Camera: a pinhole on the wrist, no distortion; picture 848 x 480 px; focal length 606.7 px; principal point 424.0 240.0 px. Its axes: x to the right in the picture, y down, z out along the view. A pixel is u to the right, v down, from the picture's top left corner.
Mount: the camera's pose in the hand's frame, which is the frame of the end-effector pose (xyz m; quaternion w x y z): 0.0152 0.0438 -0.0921 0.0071 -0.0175 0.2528 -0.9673
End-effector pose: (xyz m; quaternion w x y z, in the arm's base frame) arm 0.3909 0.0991 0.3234 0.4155 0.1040 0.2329 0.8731
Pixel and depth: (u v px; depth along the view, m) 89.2 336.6 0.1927
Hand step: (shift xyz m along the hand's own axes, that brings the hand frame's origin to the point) 0.1288 -0.0748 0.0576
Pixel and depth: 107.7 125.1 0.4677
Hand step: 0.2759 -0.1021 0.3515
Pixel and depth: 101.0 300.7 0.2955
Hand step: 0.1836 -0.1229 0.1462
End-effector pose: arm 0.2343 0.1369 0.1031 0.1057 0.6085 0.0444 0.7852
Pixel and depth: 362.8 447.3 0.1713
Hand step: 0.0392 -0.0906 0.0280
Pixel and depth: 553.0 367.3 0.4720
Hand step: -0.0669 -0.2756 0.2739
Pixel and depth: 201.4 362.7 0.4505
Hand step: 0.1977 -0.2521 0.2510
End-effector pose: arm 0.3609 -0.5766 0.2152 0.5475 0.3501 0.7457 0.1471
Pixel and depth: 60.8 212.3 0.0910
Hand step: 0.0730 0.0042 -0.0124
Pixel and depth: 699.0 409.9 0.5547
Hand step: -0.2145 -0.3685 0.3230
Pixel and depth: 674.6 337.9 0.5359
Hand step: -0.1855 -0.2986 0.3394
